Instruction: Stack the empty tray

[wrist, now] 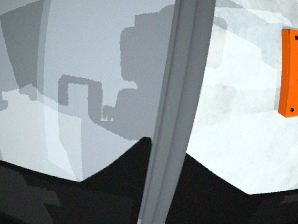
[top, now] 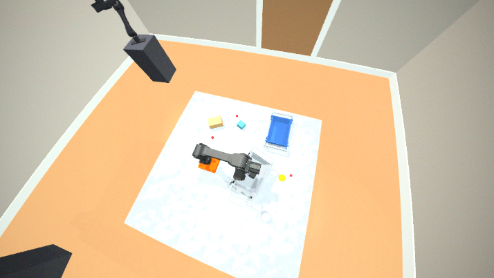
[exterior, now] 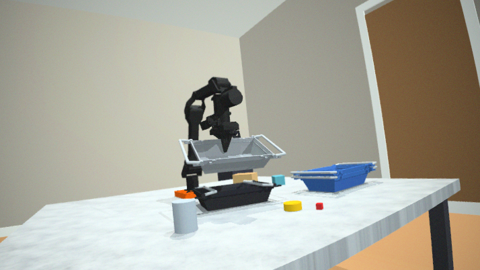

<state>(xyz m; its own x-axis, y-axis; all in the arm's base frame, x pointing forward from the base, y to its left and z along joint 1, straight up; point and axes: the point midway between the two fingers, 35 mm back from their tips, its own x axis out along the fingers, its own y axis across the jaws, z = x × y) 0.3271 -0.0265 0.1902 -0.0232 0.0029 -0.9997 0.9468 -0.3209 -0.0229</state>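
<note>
The grey tray lies 70 mm ahead of my gripper tip and 20 mm to the right of it. Also, from my gripper tip: cyan cube: 400 mm to the left, 160 mm below, 120 mm behind; then grey cylinder: 270 mm to the right, 200 mm ahead, 150 mm below; then yellow disc: 290 mm ahead, 170 mm below, 10 mm to the left.
</note>
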